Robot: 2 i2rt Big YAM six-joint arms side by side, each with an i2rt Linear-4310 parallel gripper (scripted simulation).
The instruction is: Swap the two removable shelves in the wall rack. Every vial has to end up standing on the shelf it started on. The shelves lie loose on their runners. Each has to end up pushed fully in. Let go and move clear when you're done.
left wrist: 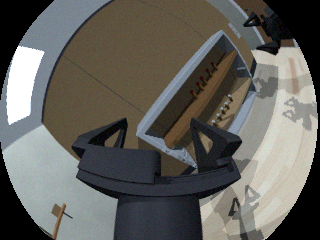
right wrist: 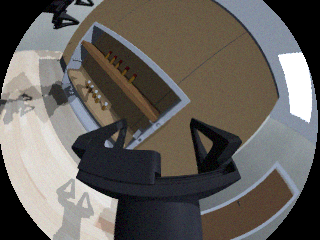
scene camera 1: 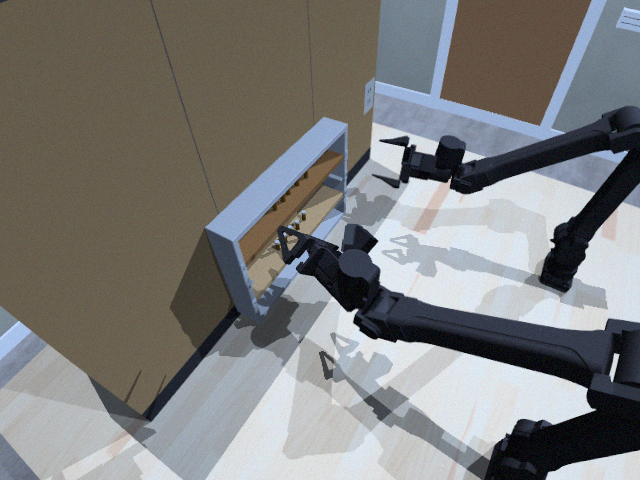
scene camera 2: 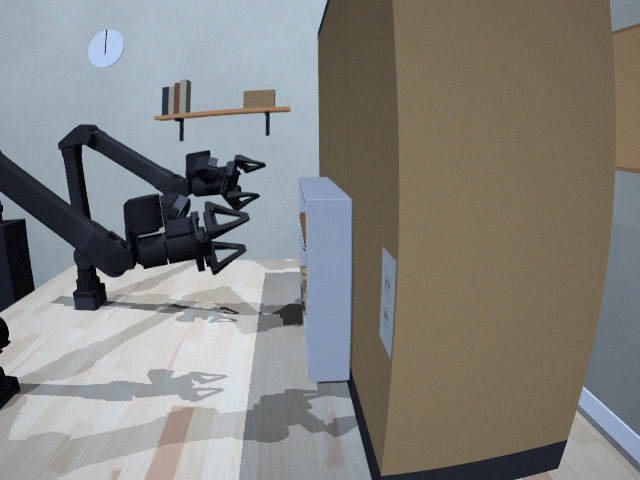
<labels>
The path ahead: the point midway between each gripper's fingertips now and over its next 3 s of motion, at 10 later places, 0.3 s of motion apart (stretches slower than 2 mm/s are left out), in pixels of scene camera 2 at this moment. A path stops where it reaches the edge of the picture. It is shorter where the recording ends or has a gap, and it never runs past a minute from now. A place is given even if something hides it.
My left gripper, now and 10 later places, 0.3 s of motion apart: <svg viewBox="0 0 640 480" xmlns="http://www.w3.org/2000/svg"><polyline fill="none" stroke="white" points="262,179 269,201 278,218 282,220 284,222 286,221 287,220 288,221 288,222 289,221 289,222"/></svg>
My right gripper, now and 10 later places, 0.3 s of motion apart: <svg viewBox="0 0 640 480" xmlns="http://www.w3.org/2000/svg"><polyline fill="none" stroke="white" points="247,232 259,262 270,286 280,297 283,300 284,299 286,294 287,287 289,284 289,278 291,277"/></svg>
</labels>
